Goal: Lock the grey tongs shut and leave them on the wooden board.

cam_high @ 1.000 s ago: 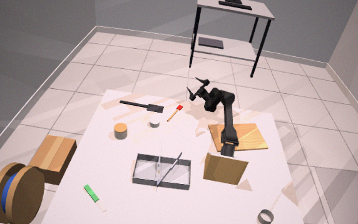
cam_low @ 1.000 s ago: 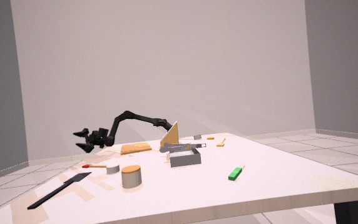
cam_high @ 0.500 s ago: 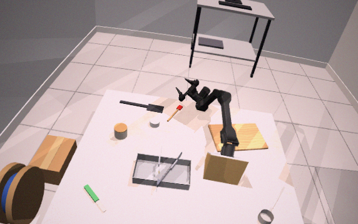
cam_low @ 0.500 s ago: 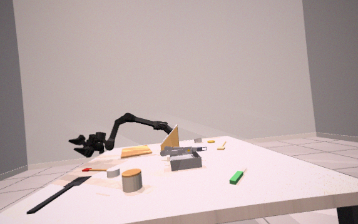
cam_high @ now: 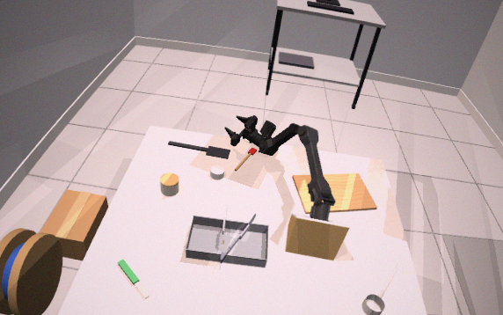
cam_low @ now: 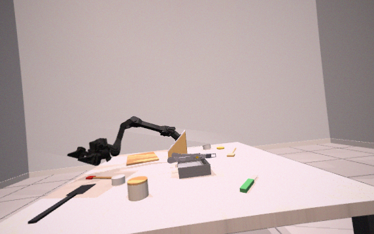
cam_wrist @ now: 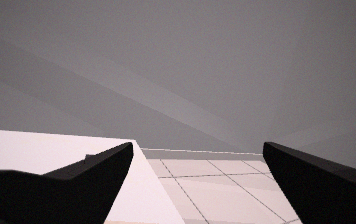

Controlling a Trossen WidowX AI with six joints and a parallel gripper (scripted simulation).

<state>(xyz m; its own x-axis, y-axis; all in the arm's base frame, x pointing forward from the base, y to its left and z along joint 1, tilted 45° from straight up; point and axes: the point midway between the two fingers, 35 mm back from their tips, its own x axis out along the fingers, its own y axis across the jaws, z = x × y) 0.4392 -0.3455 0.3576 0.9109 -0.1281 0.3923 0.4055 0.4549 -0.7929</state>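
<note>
The grey roasting tin lies 15 cm behind my gripper tip, 61 cm to the left of it and 13 cm below it. The rest, counted from my gripper tip: white puck: 23 cm to the left, 14 cm below; then black spatula: 12 cm ahead, 7 cm to the left, 16 cm below; then red-tipped brush: 12 cm behind, 5 cm to the left, 15 cm below.
</note>
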